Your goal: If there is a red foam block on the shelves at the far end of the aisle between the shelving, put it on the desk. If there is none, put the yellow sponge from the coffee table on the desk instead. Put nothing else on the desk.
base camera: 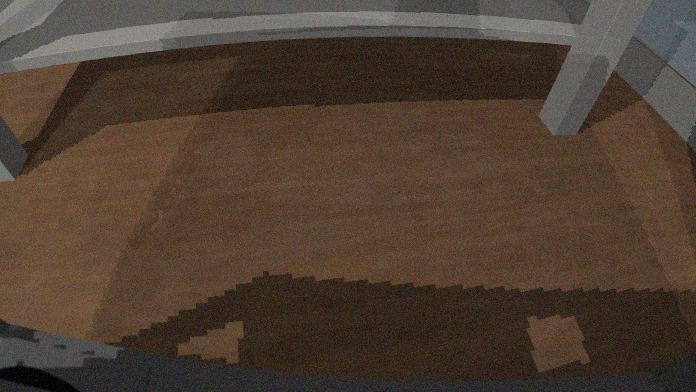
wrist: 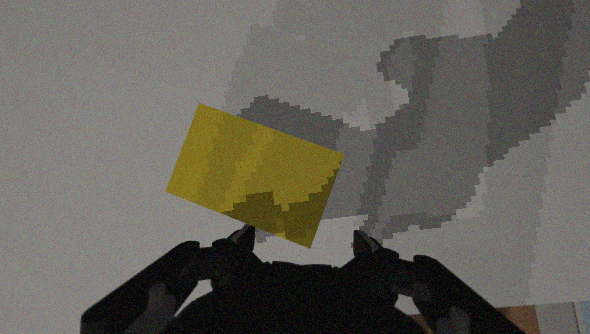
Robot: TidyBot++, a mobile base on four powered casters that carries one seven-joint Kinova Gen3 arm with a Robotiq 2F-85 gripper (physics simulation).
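Frame: origin at the arm's base, x left, y up, z ahead, level; metres.
Where they show: gripper, fingertip midpoint: [wrist: 303, 238].
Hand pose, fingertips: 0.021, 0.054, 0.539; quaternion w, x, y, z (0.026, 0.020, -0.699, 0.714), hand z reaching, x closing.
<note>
After its pixels a point has its place, as x, y, z.
A yellow sponge [wrist: 255, 172] @(0.056, 0.098, 0.592) lies flat on a pale grey-white table top [wrist: 90, 100] @(0.236, 0.054, 0.644) in the wrist view, turned at a slant. My gripper [wrist: 303, 238] @(0.021, 0.054, 0.539) is open and above the table top, with its fingers apart at the bottom of the view. The sponge's lower right corner reaches into the space between the fingertips in the picture, and the left fingertip shows at its lower edge. The gripper is not closed on it. No red foam block shows in either view. I cannot tell how high the fingers are above the sponge.
In the base camera view, a white table's edge rail [base camera: 350, 20] @(0.009, -0.247, 0.534) runs across the top, with a white leg [base camera: 575, 95] @(-0.327, -0.317, 0.545) at the right and part of another leg [base camera: 7, 150] @(0.460, -0.359, 0.387) at the left. Wooden floor [base camera: 350, 200] @(-0.009, -0.396, 0.380) shows below, with shadows across it.
</note>
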